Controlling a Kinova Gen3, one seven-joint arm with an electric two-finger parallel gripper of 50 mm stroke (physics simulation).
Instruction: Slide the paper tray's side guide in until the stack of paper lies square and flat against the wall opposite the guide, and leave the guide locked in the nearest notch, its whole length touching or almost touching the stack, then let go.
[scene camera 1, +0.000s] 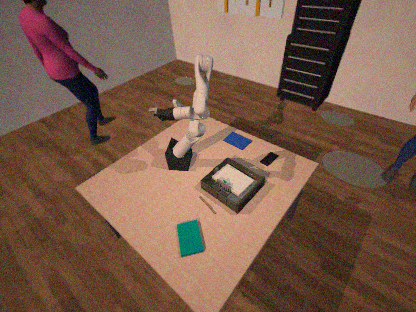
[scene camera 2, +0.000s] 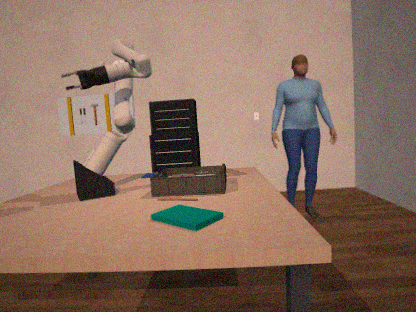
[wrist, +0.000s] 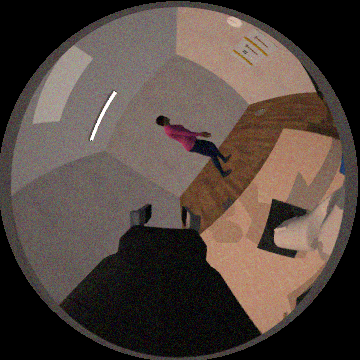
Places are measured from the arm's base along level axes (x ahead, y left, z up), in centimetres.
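Pixels of known places: gripper, fingertip midpoint: (scene camera 1: 151, 112) (scene camera 2: 63, 82) (wrist: 166, 211); arm's base at its link origin: (scene camera 1: 178, 153) (scene camera 2: 93, 171) (wrist: 283, 234).
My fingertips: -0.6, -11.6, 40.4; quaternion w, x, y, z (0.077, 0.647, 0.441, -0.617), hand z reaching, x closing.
Observation:
For each thing: its top centre in the pictures, then the offset to it from my fingertips, as dx, dy, dz. "spot": a spot on its surface instead.
- dark paper tray at its top centre: (scene camera 2: 191, 168) (scene camera 1: 232, 178) +43.0, +31.5, -42.7
- paper at its top centre: (scene camera 1: 232, 178) +39.6, +34.5, -48.1
- dark part with a green spot, surface spot: (scene camera 1: 225, 182) spot: +41.9, +26.5, -45.0
- wooden stick at its top centre: (scene camera 2: 177, 198) (scene camera 1: 207, 204) +45.8, +8.8, -51.6
- teal book at its top centre: (scene camera 2: 186, 213) (scene camera 1: 189, 236) +59.6, -12.4, -50.5
- blue pad at its top centre: (scene camera 1: 237, 140) +4.4, +66.0, -51.5
- black phone at its top centre: (scene camera 1: 269, 158) +37.3, +72.3, -51.5
The dark paper tray (scene camera 1: 215, 194) (scene camera 2: 187, 187) stands on the table. A white stack of paper (scene camera 1: 241, 181) lies inside it in scene view 1. The side guide seems to be the dark part with a green spot (scene camera 1: 225, 182) at the stack's near-left side; its notch and any small gap to the stack are too small to make out. My gripper (scene camera 1: 153, 110) (scene camera 2: 69, 81) (wrist: 166, 211) is open and empty. It is high up, far from the tray, on the other side of the arm's base, pointing away from the tray. The tray does not show clearly in the wrist view.
A wooden stick (scene camera 1: 208, 204) (scene camera 2: 177, 199) lies beside the tray, and a teal book (scene camera 1: 190, 238) (scene camera 2: 187, 217) lies farther out. A blue pad (scene camera 1: 237, 140) and a black phone (scene camera 1: 269, 159) lie behind the tray. A person in pink (scene camera 1: 50, 45) (wrist: 180, 136) stands beyond the table.

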